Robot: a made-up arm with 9 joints.
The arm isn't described. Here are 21 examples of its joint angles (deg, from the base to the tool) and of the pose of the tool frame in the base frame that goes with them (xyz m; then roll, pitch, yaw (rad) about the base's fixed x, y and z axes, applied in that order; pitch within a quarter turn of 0, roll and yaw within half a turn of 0).
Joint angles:
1: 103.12 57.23 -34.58 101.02 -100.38 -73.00 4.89 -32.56 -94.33
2: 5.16 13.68 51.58 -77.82 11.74 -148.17 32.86 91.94 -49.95
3: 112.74 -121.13 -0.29 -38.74 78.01 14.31 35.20 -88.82 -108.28
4: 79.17 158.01 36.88 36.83 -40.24 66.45 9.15 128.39 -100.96
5: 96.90 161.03 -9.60 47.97 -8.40 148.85 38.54 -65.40 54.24
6: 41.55 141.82 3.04 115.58 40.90 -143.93 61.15 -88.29 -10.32
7: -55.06 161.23 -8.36 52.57 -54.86 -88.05 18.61 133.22 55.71
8: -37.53 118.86 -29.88 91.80 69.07 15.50 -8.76 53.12 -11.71
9: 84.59 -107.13 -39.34 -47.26 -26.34 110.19 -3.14 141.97 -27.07
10: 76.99 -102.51 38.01 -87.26 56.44 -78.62 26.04 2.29 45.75
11: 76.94 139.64 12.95 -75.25 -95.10 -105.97 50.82 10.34 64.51
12: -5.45 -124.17 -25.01 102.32 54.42 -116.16 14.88 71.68 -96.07
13: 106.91 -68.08 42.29 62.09 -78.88 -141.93 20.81 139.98 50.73
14: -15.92 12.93 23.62 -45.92 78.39 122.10 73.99 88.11 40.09
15: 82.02 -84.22 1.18 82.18 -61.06 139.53 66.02 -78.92 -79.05
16: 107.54 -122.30 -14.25 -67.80 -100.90 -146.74 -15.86 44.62 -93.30
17: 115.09 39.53 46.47 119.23 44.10 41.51 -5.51 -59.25 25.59
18: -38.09 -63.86 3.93 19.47 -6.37 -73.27 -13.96 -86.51 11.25
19: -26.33 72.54 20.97 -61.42 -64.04 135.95 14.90 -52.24 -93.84
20: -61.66 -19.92 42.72 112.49 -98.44 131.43 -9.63 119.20 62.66
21: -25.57 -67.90 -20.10 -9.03 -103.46 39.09 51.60 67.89 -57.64
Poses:
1: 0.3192 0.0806 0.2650 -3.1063 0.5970 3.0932
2: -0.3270 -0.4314 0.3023 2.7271 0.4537 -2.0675
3: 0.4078 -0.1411 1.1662 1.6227 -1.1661 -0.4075
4: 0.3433 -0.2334 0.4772 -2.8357 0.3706 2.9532
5: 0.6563 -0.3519 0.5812 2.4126 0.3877 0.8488
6: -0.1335 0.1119 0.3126 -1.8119 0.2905 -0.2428
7: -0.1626 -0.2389 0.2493 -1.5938 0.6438 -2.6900
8: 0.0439 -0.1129 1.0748 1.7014 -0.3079 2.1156
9: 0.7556 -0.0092 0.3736 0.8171 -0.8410 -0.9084
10: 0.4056 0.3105 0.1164 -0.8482 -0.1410 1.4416
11: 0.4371 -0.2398 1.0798 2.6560 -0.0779 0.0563
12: -0.0231 0.1774 0.9184 0.6189 -1.1121 -0.7379
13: 0.2501 0.5061 0.6630 -0.8777 -0.6592 1.3124
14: -0.3936 -0.2424 0.3283 0.3689 -1.1186 -3.0569
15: 0.5670 0.0024 0.9338 1.6963 0.8116 -0.2140
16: 0.7036 0.2086 0.7377 -2.4143 -1.1209 -0.0730
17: -0.0941 0.3787 0.9565 -2.5323 -1.1028 -2.7905
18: -0.2339 -0.0482 0.5275 2.1031 -0.2759 -0.0235
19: 0.1658 -0.1913 0.2568 -1.5283 -0.6067 1.2271
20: 0.1787 0.4449 0.9227 0.6461 0.2535 -0.6268
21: -0.5352 0.0301 0.3521 2.5327 -0.9547 -0.7202
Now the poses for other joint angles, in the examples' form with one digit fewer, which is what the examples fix.
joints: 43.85 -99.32 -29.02 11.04 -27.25 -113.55 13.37 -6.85 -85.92
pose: 0.435 -0.184 0.481 1.643 -0.513 0.542
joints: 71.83 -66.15 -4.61 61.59 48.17 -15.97 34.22 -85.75 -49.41
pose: 0.148 0.212 0.683 -1.809 -0.504 2.221
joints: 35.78 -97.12 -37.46 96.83 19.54 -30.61 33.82 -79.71 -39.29
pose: 0.086 0.251 0.568 -1.728 -0.387 1.944
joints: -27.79 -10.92 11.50 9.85 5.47 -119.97 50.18 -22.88 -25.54
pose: -0.308 0.056 0.441 1.772 -0.547 1.376
